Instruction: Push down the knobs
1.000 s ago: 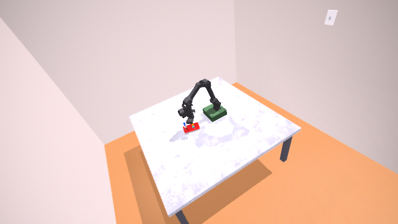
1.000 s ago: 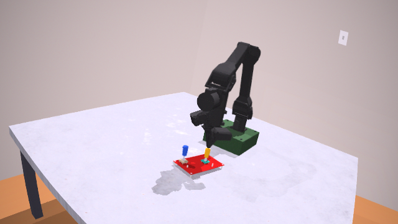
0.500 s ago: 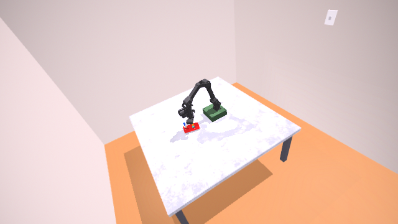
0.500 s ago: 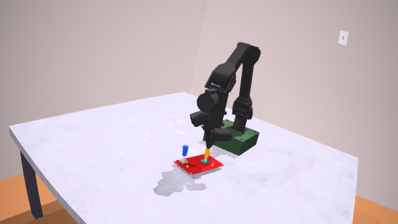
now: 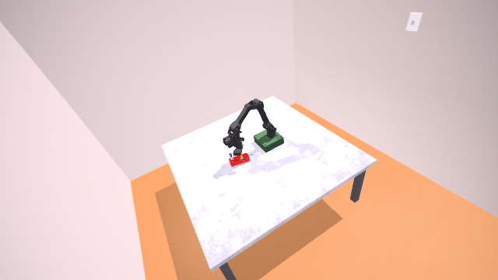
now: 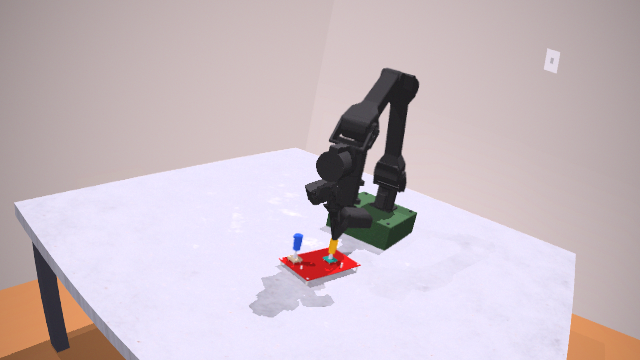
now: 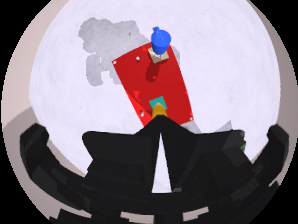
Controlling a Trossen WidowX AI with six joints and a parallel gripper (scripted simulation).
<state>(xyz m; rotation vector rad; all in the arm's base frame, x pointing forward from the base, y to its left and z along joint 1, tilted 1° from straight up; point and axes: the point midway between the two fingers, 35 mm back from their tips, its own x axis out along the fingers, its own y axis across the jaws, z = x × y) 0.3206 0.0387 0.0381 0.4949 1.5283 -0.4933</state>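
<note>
Now: gripper tip 20 mm above the orange knob. Also, from my gripper tip: blue knob (70 mm ahead, 50 mm to the right, 10 mm below).
</note>
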